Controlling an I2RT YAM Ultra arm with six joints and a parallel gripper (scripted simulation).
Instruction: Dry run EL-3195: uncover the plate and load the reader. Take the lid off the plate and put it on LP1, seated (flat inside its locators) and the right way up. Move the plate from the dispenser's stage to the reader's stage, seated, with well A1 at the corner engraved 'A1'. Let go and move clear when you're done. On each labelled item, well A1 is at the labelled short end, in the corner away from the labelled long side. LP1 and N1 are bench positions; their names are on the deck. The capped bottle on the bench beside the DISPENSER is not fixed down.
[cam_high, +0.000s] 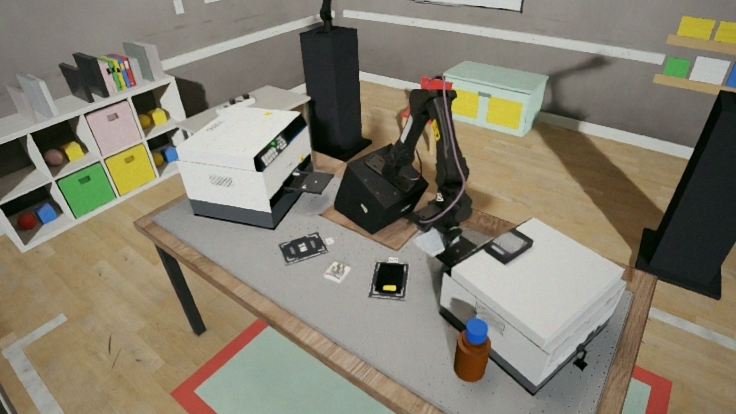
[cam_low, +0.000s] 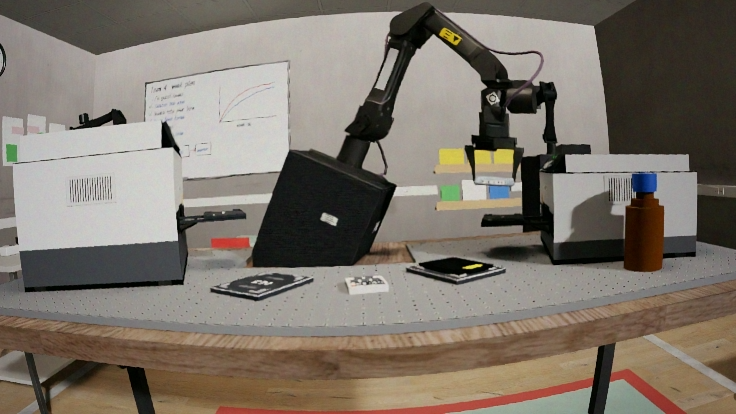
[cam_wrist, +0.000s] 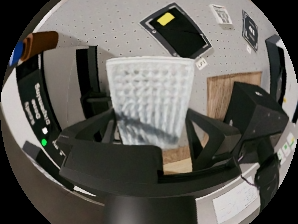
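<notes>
Now: the black lid 15 cm below my hand, 11 cm to the right of it and 10 cm ahead of it. From my hand the other things lie so: white well plate: right at my hand; capped bottle: 26 cm ahead, 24 cm to the left, 5 cm below.
</notes>
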